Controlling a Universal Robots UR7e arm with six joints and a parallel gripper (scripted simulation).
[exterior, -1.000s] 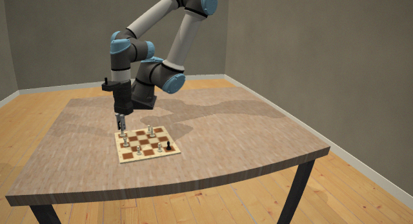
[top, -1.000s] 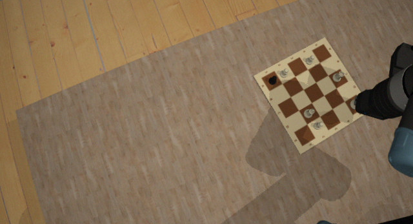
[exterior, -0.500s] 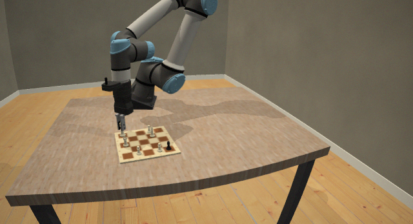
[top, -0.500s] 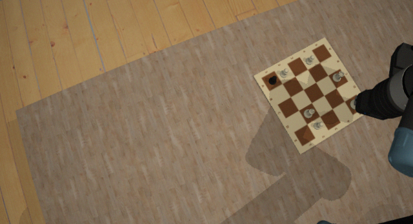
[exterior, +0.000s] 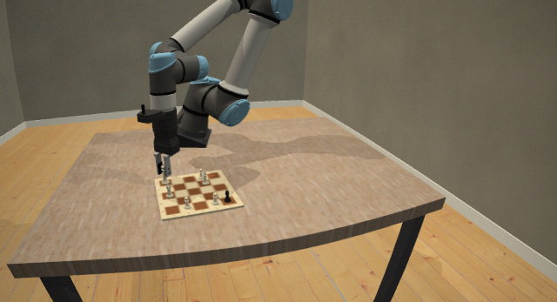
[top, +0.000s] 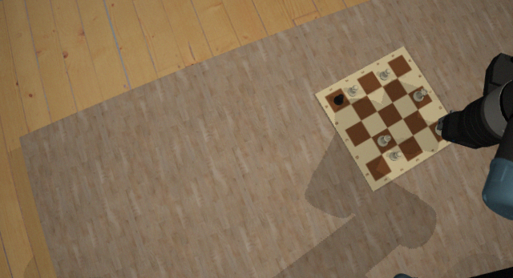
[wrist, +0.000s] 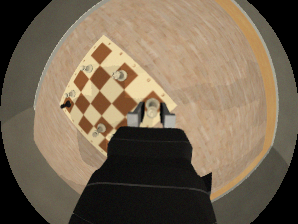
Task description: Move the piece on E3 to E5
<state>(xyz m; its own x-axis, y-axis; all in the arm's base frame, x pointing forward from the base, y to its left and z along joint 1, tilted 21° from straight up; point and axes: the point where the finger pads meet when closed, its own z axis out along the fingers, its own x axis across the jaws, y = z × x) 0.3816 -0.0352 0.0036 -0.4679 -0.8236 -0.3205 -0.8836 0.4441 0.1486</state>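
The white chess piece is 10 mm below my hand. The rest, counted from my hand: chessboard 50 mm ahead, 100 mm to the left, 50 mm below; black pawn 100 mm ahead, 190 mm to the left, 30 mm below.
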